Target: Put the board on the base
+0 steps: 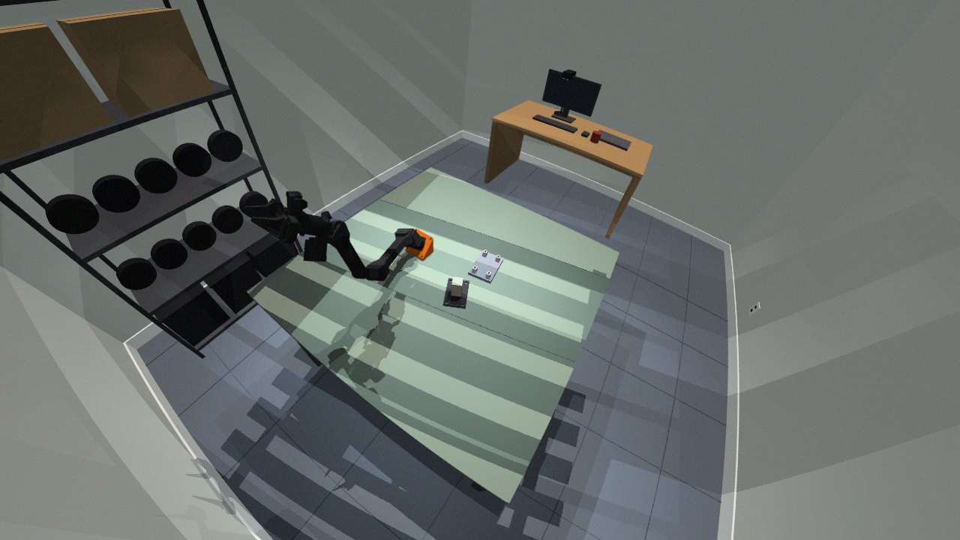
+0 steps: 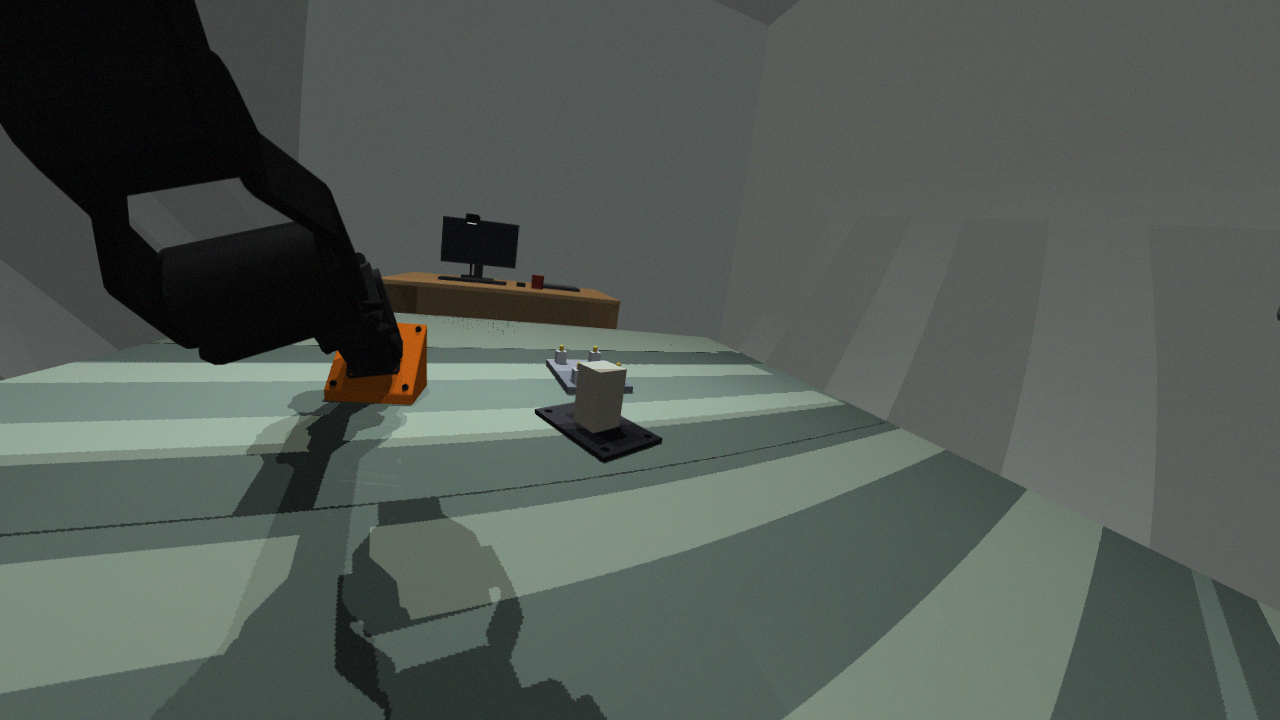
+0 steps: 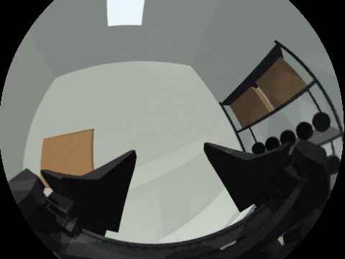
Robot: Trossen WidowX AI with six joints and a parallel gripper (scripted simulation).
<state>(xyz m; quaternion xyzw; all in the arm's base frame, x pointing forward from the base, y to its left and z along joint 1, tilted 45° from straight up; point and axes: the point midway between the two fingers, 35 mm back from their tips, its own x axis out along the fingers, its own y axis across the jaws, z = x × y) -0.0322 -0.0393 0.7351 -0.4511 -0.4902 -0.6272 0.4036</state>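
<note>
My gripper tip is now 390 mm short of the black board, 430 mm to the right of it and 540 mm above it. The rest, counted from my gripper tip: grey base: 430 mm ahead, 630 mm to the left, 560 mm below.
</note>
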